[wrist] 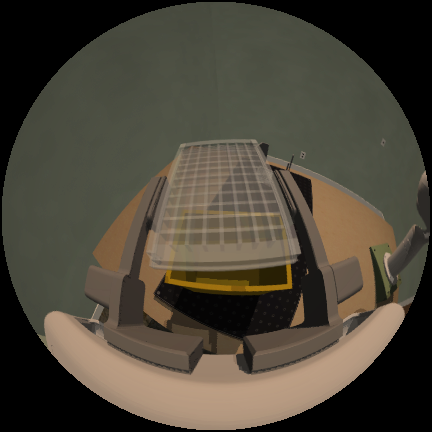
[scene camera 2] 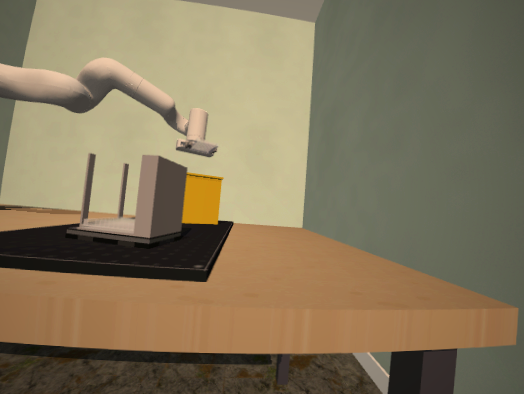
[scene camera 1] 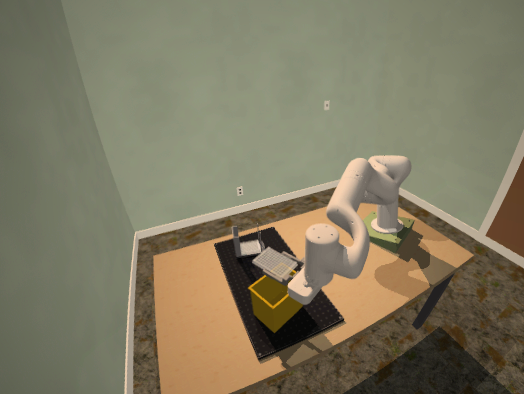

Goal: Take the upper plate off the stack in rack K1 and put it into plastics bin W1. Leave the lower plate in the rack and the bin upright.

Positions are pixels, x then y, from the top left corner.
yellow plastics bin W1: wrist 252, 281; scene camera 2; scene camera 1
same spot on yellow plastics bin W1: (scene camera 2: 202, 192) = (scene camera 1: 264, 288)
